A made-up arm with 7 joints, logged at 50 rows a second.
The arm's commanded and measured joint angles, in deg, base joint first. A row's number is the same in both.
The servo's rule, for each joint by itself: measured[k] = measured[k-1] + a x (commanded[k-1-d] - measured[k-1]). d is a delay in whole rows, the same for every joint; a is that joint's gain. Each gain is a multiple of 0.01, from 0.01 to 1. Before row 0 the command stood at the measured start. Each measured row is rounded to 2 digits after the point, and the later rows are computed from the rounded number. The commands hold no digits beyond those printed.
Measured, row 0:
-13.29 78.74 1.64 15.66 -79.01 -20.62 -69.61
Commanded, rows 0 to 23:
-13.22 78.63 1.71 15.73 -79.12 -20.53 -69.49
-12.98 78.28 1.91 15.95 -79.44 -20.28 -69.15
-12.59 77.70 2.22 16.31 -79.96 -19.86 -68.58
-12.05 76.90 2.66 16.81 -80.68 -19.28 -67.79
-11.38 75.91 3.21 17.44 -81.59 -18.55 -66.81
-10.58 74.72 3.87 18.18 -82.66 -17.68 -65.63
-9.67 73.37 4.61 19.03 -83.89 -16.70 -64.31
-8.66 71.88 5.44 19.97 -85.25 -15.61 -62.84
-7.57 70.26 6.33 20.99 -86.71 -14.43 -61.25
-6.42 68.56 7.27 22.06 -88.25 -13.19 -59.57
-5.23 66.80 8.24 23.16 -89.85 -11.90 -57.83
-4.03 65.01 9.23 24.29 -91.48 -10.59 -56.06
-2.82 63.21 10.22 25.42 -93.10 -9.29 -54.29
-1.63 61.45 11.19 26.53 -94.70 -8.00 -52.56
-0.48 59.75 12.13 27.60 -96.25 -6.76 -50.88
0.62 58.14 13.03 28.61 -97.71 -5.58 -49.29
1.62 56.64 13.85 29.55 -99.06 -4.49 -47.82
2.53 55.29 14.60 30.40 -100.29 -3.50 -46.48
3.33 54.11 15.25 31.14 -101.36 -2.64 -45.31
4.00 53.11 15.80 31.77 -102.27 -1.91 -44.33
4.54 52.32 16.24 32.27 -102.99 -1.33 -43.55
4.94 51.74 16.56 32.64 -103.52 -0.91 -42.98
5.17 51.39 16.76 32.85 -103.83 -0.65 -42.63
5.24 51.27 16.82 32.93 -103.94 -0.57 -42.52
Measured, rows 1 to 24:
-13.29 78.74 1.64 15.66 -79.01 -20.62 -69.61
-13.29 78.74 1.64 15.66 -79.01 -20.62 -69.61
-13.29 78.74 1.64 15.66 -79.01 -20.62 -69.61
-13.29 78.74 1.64 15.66 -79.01 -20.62 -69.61
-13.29 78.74 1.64 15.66 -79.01 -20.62 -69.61
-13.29 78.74 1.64 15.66 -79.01 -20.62 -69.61
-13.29 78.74 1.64 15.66 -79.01 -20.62 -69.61
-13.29 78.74 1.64 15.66 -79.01 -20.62 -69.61
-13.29 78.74 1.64 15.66 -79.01 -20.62 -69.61
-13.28 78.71 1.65 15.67 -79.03 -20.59 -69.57
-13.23 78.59 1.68 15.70 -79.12 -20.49 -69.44
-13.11 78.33 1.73 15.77 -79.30 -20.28 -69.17
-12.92 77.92 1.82 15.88 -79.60 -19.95 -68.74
-12.64 77.34 1.96 16.05 -80.04 -19.49 -68.14
-12.27 76.58 2.15 16.28 -80.62 -18.89 -67.36
-11.80 75.65 2.40 16.58 -81.34 -18.17 -66.41
-11.23 74.56 2.70 16.95 -82.20 -17.33 -65.30
-10.57 73.31 3.06 17.39 -83.19 -16.37 -64.04
-9.82 71.93 3.48 17.90 -84.30 -15.32 -62.65
-8.99 70.44 3.96 18.48 -85.52 -14.19 -61.16
-8.10 68.87 4.49 19.12 -86.83 -13.00 -59.58
-7.15 67.23 5.06 19.81 -88.21 -11.78 -57.94
-6.16 65.55 5.67 20.55 -89.64 -10.53 -56.27
-5.14 63.87 6.32 21.33 -91.09 -9.29 -54.60
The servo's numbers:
d 9
a 0.18 0.29 0.10 0.11 0.22 0.33 0.31

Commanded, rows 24 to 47:
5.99 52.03 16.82 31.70 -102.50 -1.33 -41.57
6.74 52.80 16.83 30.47 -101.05 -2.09 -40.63
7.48 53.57 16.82 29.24 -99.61 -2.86 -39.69
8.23 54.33 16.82 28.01 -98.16 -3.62 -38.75
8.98 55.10 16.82 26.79 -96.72 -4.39 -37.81
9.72 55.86 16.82 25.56 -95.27 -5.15 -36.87
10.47 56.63 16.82 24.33 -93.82 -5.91 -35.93
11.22 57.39 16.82 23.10 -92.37 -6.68 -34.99
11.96 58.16 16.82 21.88 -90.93 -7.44 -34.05
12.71 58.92 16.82 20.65 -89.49 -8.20 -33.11
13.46 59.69 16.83 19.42 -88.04 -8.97 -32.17
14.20 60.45 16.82 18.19 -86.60 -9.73 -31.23
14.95 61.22 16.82 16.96 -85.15 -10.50 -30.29
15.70 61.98 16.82 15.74 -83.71 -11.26 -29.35
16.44 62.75 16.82 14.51 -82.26 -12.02 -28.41
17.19 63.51 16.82 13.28 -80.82 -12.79 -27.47
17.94 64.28 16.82 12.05 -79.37 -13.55 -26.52
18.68 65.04 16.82 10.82 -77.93 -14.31 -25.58
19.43 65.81 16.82 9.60 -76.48 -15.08 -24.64
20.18 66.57 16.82 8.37 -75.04 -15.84 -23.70
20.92 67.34 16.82 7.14 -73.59 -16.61 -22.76
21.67 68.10 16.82 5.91 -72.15 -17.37 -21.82
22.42 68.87 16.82 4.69 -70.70 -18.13 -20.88
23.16 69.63 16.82 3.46 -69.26 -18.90 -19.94
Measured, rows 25 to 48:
-4.10 62.21 6.99 22.13 -92.55 -8.07 -52.95
-3.07 60.59 7.68 22.95 -93.98 -6.89 -51.36
-2.06 59.05 8.37 23.77 -95.37 -5.77 -49.85
-1.09 57.62 9.06 24.58 -96.69 -4.74 -48.44
-0.17 56.31 9.73 25.37 -97.92 -3.81 -47.17
0.68 55.15 10.38 26.13 -99.04 -2.99 -46.05
1.45 54.16 11.00 26.85 -100.03 -2.30 -45.10
2.12 53.36 11.58 27.51 -100.87 -1.76 -44.33
2.68 52.75 12.10 28.11 -101.55 -1.37 -43.77
3.28 52.54 12.57 28.50 -101.76 -1.36 -43.09
3.90 52.62 13.00 28.72 -101.60 -1.60 -42.33
4.54 52.90 13.38 28.78 -101.16 -2.02 -41.51
5.20 53.31 13.72 28.70 -100.50 -2.55 -40.65
5.88 53.83 14.03 28.49 -99.67 -3.16 -39.77
6.57 54.42 14.31 28.17 -98.70 -3.82 -38.87
7.27 55.06 14.56 27.75 -97.63 -4.51 -37.96
7.98 55.74 14.79 27.24 -96.47 -5.23 -37.04
8.70 56.44 14.99 26.65 -95.25 -5.96 -36.11
9.42 57.16 15.17 25.99 -93.98 -6.70 -35.18
10.15 57.89 15.34 25.27 -92.67 -7.45 -34.25
10.88 58.63 15.49 24.49 -91.33 -8.20 -33.31
11.61 59.38 15.62 23.66 -89.97 -8.96 -32.37
12.35 60.13 15.74 22.79 -88.59 -9.72 -31.43
13.09 60.89 15.85 21.88 -87.20 -10.48 -30.49

